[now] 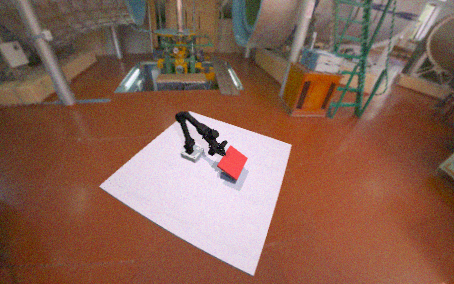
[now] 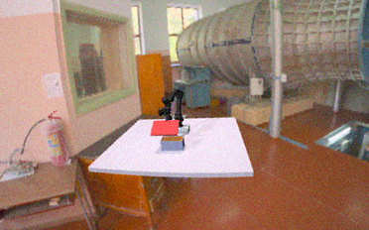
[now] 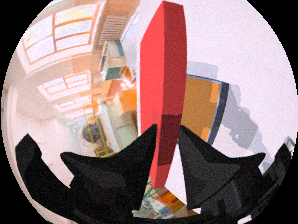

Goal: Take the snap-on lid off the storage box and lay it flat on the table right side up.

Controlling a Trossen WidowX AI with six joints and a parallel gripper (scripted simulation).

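My gripper tip is now 7 cm short of the red lid, 1 cm to the right of it and 3 cm above it. From my gripper tip the other things lie so: storage box: 5 cm ahead, 6 cm to the left, 18 cm below.
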